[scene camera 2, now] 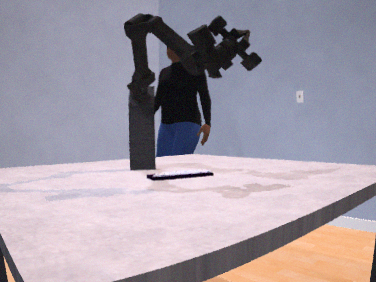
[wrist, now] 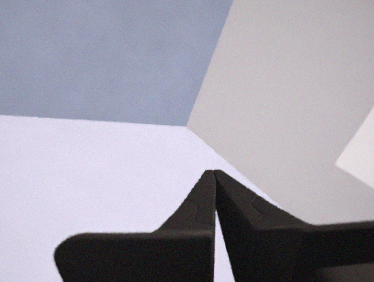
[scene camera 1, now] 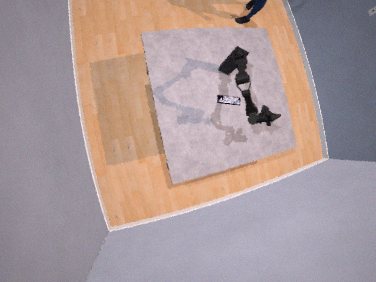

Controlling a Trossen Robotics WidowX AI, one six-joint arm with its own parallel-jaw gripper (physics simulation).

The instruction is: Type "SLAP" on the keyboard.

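Where they show: gripper, between the fingertips: (scene camera 2: 248, 31) (wrist: 212, 177) (scene camera 1: 281, 115); arm's base, origin of its link: (scene camera 2: 140, 95) (scene camera 1: 239, 54).
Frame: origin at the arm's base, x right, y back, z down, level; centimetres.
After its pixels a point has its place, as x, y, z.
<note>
A small dark keyboard with white keys (scene camera 1: 229, 100) {9.3, -26.5, 28.2} (scene camera 2: 181, 174) {11.0, -28.3, 28.3} lies flat on the grey table (scene camera 1: 190, 155) {61.1, -52.1, 29.6} (scene camera 2: 125, 235) {63.6, -57.2, 29.6}. My gripper (wrist: 212, 177) {4.3, -50.7, -16.8} is shut with its fingertips together and nothing between them. In scene camera 1 the gripper (scene camera 1: 279, 116) {4.3, -50.7, -16.8} points to the right, off to the lower right of the keyboard. In scene camera 2 the gripper end of the arm is high above the table, up and to the right of the keyboard. The keyboard does not show in the wrist view, where walls are behind the fingers. The letters on the keys are too small to read.
The arm's dark base column (scene camera 2: 142, 132) {1.4, -2.1, 14.7} stands on the table behind the keyboard. A person in a black top and blue trousers (scene camera 2: 182, 100) stands behind the table, partly hidden by the arm; the legs (scene camera 1: 256, 7) show at the top in scene camera 1. Arm shadows fall across the table.
</note>
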